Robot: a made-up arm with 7 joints.
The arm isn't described. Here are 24 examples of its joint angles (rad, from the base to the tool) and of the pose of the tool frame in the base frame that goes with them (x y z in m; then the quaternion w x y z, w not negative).
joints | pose
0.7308 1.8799 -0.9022 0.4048 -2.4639 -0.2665 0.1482 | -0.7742 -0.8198 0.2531 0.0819 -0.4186 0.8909 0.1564
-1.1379 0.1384 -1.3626 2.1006 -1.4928 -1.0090 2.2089 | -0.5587 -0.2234 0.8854 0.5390 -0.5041 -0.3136 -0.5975
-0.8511 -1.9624 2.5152 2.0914 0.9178 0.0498 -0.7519 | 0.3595 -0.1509 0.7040 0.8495 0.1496 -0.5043 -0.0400
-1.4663 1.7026 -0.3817 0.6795 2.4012 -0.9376 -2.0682 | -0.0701 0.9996 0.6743 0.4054 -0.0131 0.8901 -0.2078
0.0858 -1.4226 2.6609 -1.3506 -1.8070 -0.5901 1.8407 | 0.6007 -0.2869 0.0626 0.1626 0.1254 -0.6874 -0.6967
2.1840 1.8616 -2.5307 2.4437 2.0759 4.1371 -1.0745 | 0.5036 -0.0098 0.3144 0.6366 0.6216 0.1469 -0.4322
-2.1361 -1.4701 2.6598 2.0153 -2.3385 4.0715 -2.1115 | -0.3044 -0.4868 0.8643 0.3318 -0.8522 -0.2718 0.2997
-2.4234 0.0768 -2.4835 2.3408 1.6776 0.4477 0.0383 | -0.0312 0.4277 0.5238 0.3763 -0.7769 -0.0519 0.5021
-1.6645 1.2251 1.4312 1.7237 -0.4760 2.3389 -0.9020 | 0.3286 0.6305 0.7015 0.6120 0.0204 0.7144 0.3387
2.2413 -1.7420 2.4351 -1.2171 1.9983 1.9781 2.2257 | -0.2886 0.7763 0.0944 0.1584 -0.7390 -0.6409 -0.1339
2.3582 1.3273 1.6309 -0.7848 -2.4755 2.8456 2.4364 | 0.7381 -0.3116 0.4080 0.5399 0.7781 0.3184 0.0405
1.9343 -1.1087 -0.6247 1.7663 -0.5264 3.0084 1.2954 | 0.0228 0.7342 0.5053 0.6571 -0.5399 -0.5147 -0.1088
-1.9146 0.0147 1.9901 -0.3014 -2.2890 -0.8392 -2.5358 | -0.3985 0.0850 1.4047 0.2637 0.9506 0.1137 -0.1181
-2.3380 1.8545 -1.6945 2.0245 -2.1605 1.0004 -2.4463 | -0.1478 0.7536 0.4895 0.0261 -0.7919 0.3540 0.4968
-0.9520 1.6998 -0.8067 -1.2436 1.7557 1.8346 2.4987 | -0.3846 0.6748 0.0921 0.1213 -0.7636 -0.5830 -0.2496
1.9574 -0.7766 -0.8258 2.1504 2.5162 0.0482 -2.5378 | 0.1095 0.5721 0.2781 0.5632 -0.3765 -0.6258 -0.3866
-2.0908 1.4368 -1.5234 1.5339 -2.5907 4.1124 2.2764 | 0.0128 0.8464 0.6714 0.2919 0.4818 -0.4179 0.7127
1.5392 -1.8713 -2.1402 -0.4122 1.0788 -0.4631 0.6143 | 0.1230 1.0153 -0.0021 0.5254 0.6255 0.4946 0.2967
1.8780 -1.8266 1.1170 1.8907 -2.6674 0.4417 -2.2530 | -0.5997 0.2353 0.2653 0.1748 -0.9458 -0.0641 0.2659
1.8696 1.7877 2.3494 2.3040 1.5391 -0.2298 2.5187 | -0.0571 -0.0695 0.0663 0.1291 -0.8872 -0.0069 -0.4430
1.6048 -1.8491 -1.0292 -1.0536 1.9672 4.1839 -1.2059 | -0.2328 0.6955 0.1357 0.2924 -0.5548 0.4184 -0.6570
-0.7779 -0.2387 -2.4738 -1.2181 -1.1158 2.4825 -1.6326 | 0.3039 -0.2961 0.8370 0.1279 0.6329 -0.5210 0.5582
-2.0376 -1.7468 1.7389 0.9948 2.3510 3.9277 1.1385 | -0.2294 -0.7310 0.5728 0.3337 -0.6361 -0.5436 -0.4342
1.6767 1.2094 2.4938 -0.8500 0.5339 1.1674 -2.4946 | 0.3123 -0.6166 1.0643 0.8212 0.2511 0.4082 -0.3097
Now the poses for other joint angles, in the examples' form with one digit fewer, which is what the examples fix.
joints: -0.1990 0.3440 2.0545 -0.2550 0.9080 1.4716 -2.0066
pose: -0.211 -0.087 1.410 0.375 0.190 -0.001 -0.907
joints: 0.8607 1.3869 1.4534 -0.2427 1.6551 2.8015 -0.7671
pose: -0.526 -0.650 0.580 0.982 0.097 -0.027 0.158
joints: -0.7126 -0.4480 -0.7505 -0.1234 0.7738 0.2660 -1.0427
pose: 0.279 -0.404 1.449 0.522 0.721 0.164 0.425
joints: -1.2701 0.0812 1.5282 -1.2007 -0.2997 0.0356 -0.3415
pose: -0.583 -0.148 1.155 0.077 0.186 -0.054 0.978
